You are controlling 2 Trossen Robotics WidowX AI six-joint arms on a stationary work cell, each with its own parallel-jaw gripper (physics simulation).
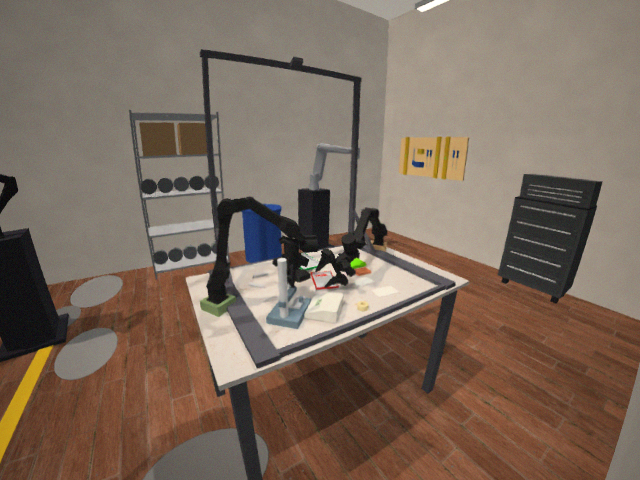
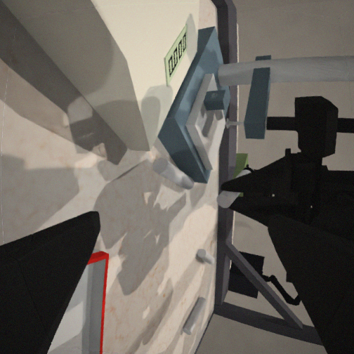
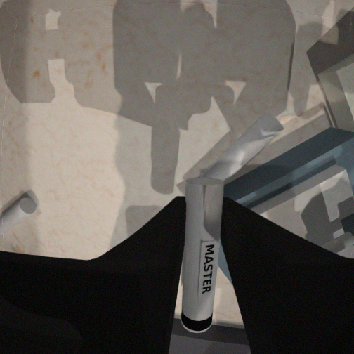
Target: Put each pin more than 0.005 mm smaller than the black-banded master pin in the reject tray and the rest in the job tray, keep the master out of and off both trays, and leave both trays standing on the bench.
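Frame: origin at the left arm's base, x ahead, y left, z up, level; millimetres.
Seen in the pictures: left gripper, fingertip midpoint: (image 1: 320, 279); left arm's base, origin of the base link: (image 1: 378, 243); right arm's base, origin of the base link: (image 1: 217, 298).
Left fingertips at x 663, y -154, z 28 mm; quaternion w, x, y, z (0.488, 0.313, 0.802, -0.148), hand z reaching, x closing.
Note:
Offsets run from my left fingertips to a thing's top centre. "spot": to the spot under its first point.
My right gripper (image 1: 293, 282) (image 3: 201, 205) is shut on the black-banded master pin (image 3: 200, 270), lettered MASTER, held above the bench beside the gauge (image 1: 286, 316) (image 2: 172, 122) (image 3: 280, 162). My left gripper (image 1: 338, 279) (image 2: 185, 221) is open and empty, near the red-rimmed tray {dy -26, dx -125, dz -60 mm} (image 1: 325, 287) (image 2: 104, 300). A plain pin (image 2: 172, 173) (image 3: 247, 147) lies against the gauge base. Two more pins, a short-looking one (image 2: 204, 256) and a longer one (image 2: 194, 316), lie on the bench. The green-rimmed tray {dy -202, dx -295, dz -57 mm} (image 1: 309, 268) is partly hidden behind the arms. Tray contents cannot be made out.
A pale readout box {spot: dy +79, dx +162, dz -25 mm} (image 1: 325, 307) stands beside the gauge. The gauge's upright column {dy -52, dx +241, dz +176 mm} (image 1: 282, 281) rises near my right arm. A yellow piece {dy +196, dx +43, dz -53 mm} (image 1: 361, 305), white sheet {dy +266, dx -132, dz -73 mm} (image 1: 385, 291), orange block {dy +124, dx -295, dz -62 mm} (image 1: 362, 270) and bright green object {dy +58, dx -367, dz -55 mm} (image 1: 357, 263) lie around the right half.

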